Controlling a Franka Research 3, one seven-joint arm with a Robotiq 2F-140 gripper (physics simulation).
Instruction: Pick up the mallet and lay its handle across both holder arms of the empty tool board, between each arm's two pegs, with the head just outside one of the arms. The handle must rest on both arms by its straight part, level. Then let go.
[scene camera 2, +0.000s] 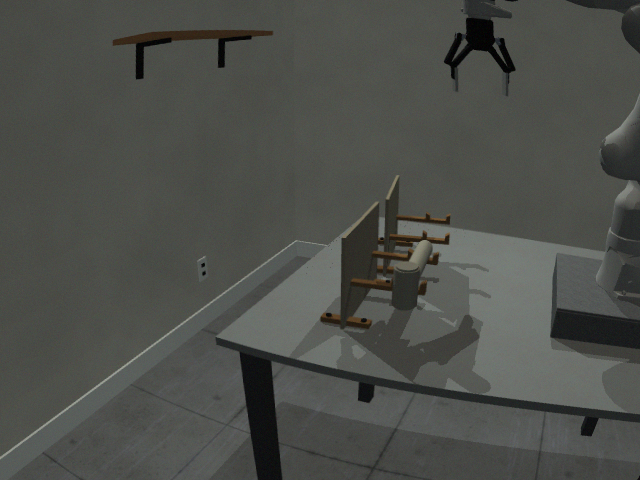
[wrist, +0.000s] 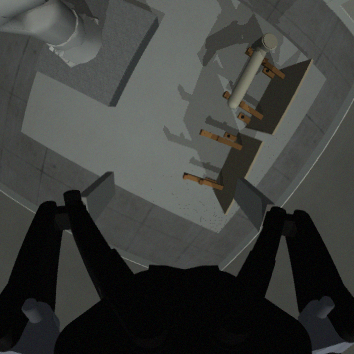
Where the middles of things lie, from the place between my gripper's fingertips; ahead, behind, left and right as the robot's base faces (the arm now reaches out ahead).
Labels:
Right now my hand is 380 mm above the pale mallet (wrist: 266, 42), 310 mm to the right of it and 60 mm short of it.

